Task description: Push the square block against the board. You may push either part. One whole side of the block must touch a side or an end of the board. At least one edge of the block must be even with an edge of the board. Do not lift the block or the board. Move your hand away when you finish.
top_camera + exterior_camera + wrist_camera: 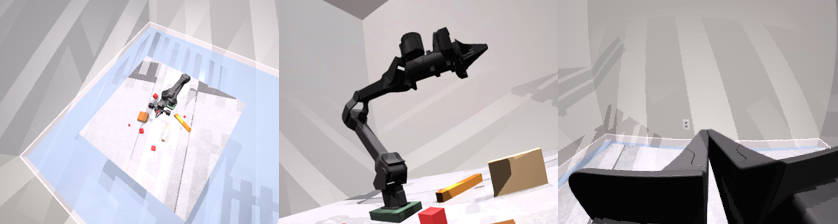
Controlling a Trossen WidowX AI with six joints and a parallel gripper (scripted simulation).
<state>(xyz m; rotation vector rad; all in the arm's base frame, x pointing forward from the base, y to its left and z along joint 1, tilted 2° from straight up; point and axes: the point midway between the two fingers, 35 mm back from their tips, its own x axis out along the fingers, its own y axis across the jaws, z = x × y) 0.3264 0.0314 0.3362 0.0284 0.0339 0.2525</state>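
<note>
Right now my gripper tip is 32 cm above the pale tan block, 10 cm to the right of it and 3 cm past it. Also, from my gripper tip: orange square block: 35 cm below, 20 cm to the right, 4 cm behind; long yellow-orange bar: 35 cm below, 25 cm behind, 17 cm to the left.
</note>
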